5 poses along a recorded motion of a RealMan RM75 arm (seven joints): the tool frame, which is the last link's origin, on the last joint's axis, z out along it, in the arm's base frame.
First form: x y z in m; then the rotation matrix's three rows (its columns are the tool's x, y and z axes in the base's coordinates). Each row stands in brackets.
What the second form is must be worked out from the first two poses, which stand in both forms.
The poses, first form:
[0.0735 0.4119 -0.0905], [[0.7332 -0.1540 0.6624], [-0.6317 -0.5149 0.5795], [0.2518 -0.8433 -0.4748]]
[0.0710 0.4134 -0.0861], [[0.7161 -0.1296 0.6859], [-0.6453 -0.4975 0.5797], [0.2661 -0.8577 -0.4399]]
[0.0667 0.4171 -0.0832], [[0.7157 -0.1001 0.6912], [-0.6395 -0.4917 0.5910], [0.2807 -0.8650 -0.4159]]
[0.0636 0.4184 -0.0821], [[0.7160 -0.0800 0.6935], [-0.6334 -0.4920 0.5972], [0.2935 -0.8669 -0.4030]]
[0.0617 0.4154 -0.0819], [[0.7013 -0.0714 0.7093], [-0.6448 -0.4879 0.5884], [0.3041 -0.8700 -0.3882]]
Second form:
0.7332 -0.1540 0.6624 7.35; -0.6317 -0.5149 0.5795 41.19; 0.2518 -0.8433 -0.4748 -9.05; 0 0 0 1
0.7161 -0.1296 0.6859 7.10; -0.6453 -0.4975 0.5797 41.34; 0.2661 -0.8577 -0.4399 -8.61; 0 0 0 1
0.7157 -0.1001 0.6912 6.67; -0.6395 -0.4917 0.5910 41.71; 0.2807 -0.8650 -0.4159 -8.32; 0 0 0 1
0.7160 -0.0800 0.6935 6.36; -0.6334 -0.4920 0.5972 41.84; 0.2935 -0.8669 -0.4030 -8.21; 0 0 0 1
0.7013 -0.0714 0.7093 6.17; -0.6448 -0.4879 0.5884 41.54; 0.3041 -0.8700 -0.3882 -8.19; 0 0 0 1

